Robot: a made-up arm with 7 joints. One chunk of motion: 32 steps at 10 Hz.
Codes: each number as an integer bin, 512 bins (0 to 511) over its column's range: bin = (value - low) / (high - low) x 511, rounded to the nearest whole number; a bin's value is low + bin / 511 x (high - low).
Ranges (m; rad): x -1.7..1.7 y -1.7..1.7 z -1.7..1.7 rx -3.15..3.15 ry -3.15..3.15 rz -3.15..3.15
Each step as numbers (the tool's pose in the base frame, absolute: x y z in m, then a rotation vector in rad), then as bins.
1 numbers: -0.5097 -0.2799 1.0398 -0.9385 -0.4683 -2.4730
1 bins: 179 213 412 179 218 55
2 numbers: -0.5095 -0.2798 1.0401 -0.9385 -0.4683 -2.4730
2 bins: 179 213 412 179 218 55
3 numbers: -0.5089 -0.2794 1.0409 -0.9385 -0.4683 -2.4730
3 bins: 179 214 412 179 218 55
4 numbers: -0.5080 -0.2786 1.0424 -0.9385 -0.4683 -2.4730
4 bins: 179 214 412 179 218 55
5 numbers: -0.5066 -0.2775 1.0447 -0.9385 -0.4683 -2.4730
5 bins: 179 214 413 179 218 55
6 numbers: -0.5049 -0.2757 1.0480 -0.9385 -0.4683 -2.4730
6 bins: 180 214 413 179 218 55
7 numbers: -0.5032 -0.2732 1.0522 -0.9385 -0.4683 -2.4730
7 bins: 180 214 414 179 218 55
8 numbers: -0.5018 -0.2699 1.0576 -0.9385 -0.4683 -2.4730
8 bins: 180 215 414 179 218 55
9 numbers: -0.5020 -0.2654 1.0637 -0.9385 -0.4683 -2.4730
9 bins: 180 216 415 179 218 55
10 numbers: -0.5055 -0.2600 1.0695 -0.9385 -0.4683 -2.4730
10 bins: 180 216 416 179 218 55
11 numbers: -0.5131 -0.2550 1.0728 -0.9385 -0.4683 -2.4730
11 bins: 178 217 417 179 218 55
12 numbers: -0.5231 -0.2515 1.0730 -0.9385 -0.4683 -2.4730
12 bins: 177 218 417 179 218 55
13 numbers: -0.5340 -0.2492 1.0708 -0.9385 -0.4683 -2.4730
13 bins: 175 218 416 179 218 55
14 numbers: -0.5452 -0.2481 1.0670 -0.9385 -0.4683 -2.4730
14 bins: 174 218 416 179 218 55
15 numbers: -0.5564 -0.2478 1.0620 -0.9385 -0.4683 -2.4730
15 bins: 172 218 415 179 218 55
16 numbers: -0.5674 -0.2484 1.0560 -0.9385 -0.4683 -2.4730
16 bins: 170 218 414 179 218 55
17 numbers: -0.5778 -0.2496 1.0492 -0.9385 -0.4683 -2.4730
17 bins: 169 218 413 179 218 55
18 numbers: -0.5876 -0.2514 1.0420 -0.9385 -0.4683 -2.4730
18 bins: 167 218 412 179 218 55
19 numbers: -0.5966 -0.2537 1.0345 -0.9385 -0.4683 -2.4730
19 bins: 166 217 411 179 218 55
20 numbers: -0.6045 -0.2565 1.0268 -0.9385 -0.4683 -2.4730
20 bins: 165 217 410 179 218 55
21 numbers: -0.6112 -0.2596 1.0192 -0.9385 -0.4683 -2.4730
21 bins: 164 216 409 179 218 55
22 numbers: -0.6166 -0.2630 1.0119 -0.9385 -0.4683 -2.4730
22 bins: 163 216 408 179 218 55
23 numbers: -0.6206 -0.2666 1.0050 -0.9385 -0.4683 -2.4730
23 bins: 162 215 407 179 218 55
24 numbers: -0.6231 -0.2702 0.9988 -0.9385 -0.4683 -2.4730
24 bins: 162 215 406 179 218 55
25 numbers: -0.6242 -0.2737 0.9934 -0.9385 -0.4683 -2.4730
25 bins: 162 214 405 179 218 55
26 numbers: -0.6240 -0.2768 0.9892 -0.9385 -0.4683 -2.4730
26 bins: 162 214 404 179 218 55
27 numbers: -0.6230 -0.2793 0.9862 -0.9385 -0.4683 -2.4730
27 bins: 162 214 404 179 218 55
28 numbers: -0.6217 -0.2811 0.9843 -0.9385 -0.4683 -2.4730
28 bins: 162 213 403 179 218 55
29 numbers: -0.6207 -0.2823 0.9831 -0.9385 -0.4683 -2.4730
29 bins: 162 213 403 179 218 55
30 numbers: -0.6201 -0.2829 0.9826 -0.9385 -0.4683 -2.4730
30 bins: 162 213 403 179 218 55
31 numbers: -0.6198 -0.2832 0.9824 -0.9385 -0.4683 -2.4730
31 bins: 162 213 403 179 218 55
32 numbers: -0.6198 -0.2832 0.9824 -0.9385 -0.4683 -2.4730
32 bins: 162 213 403 179 218 55
